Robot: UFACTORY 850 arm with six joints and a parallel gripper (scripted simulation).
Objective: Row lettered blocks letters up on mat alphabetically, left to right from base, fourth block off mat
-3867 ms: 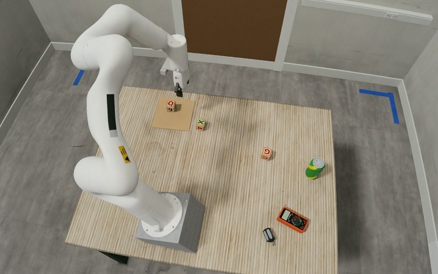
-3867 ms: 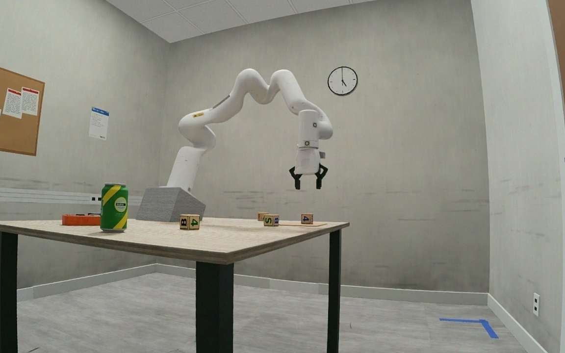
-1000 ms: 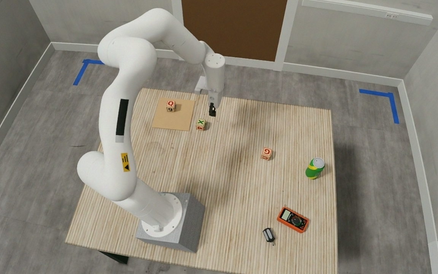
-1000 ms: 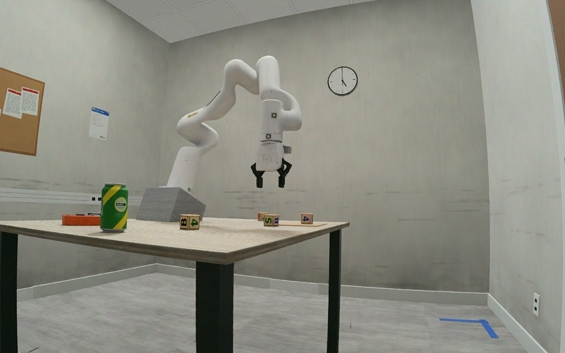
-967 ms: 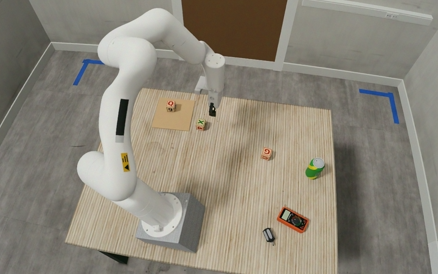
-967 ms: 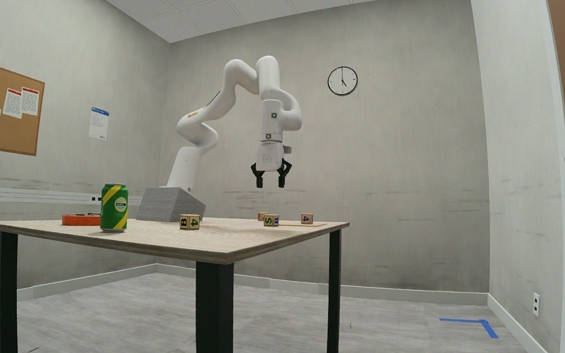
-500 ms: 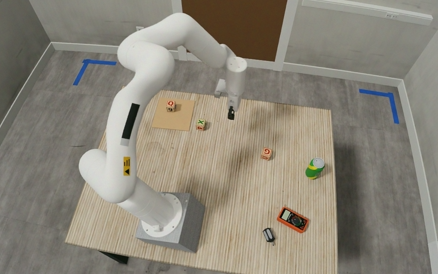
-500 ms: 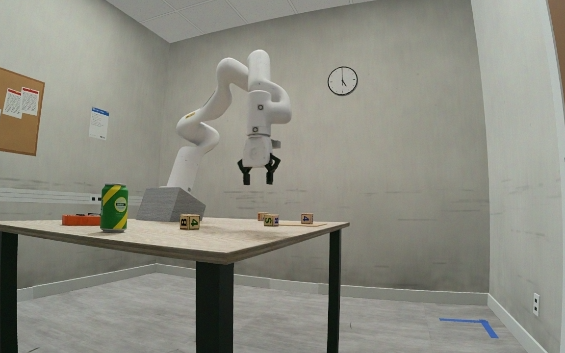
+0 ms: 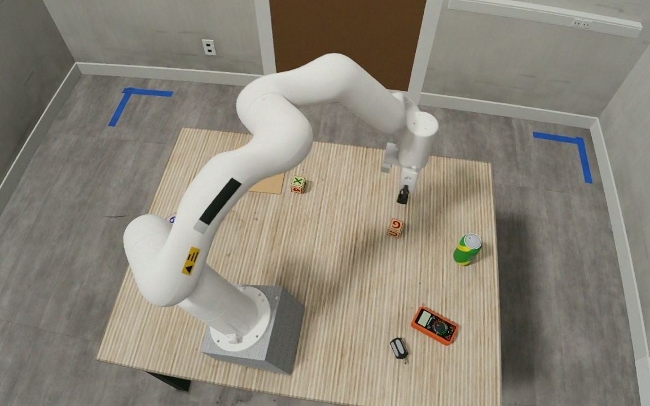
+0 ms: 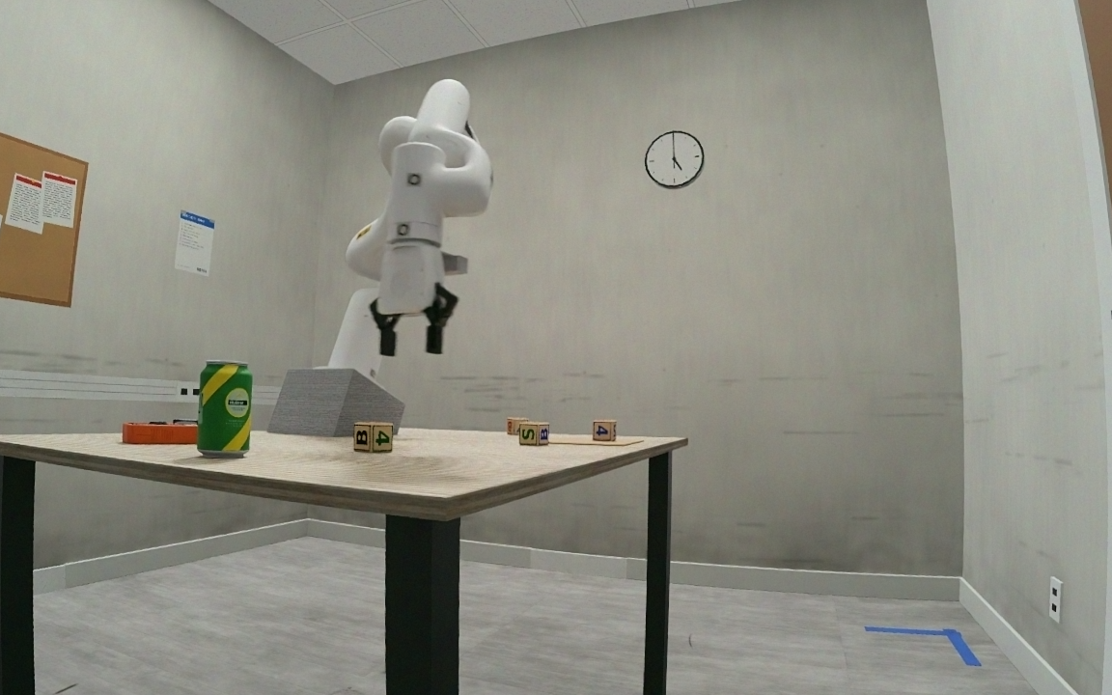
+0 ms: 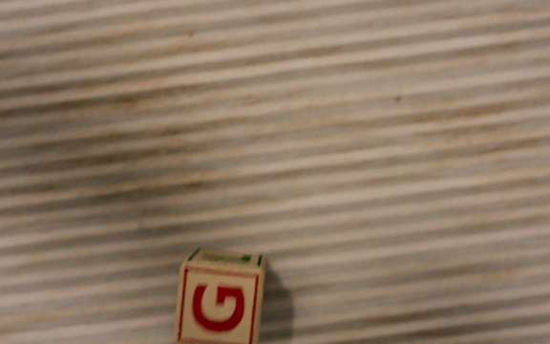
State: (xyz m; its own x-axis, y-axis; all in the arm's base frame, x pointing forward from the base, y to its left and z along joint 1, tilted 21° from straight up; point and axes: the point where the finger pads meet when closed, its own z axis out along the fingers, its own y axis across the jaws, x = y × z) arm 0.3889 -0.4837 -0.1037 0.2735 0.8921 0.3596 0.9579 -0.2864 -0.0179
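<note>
My gripper is now 14 cm above the G block, 6 cm past it and 2 cm to the right of it. Also, from my hand: soda can: 20 cm to the right, 17 cm behind, 10 cm below; X block: 34 cm to the left, 14 cm below, 11 cm ahead; orange multimeter: 39 cm behind, 14 cm below, 7 cm to the right.
</note>
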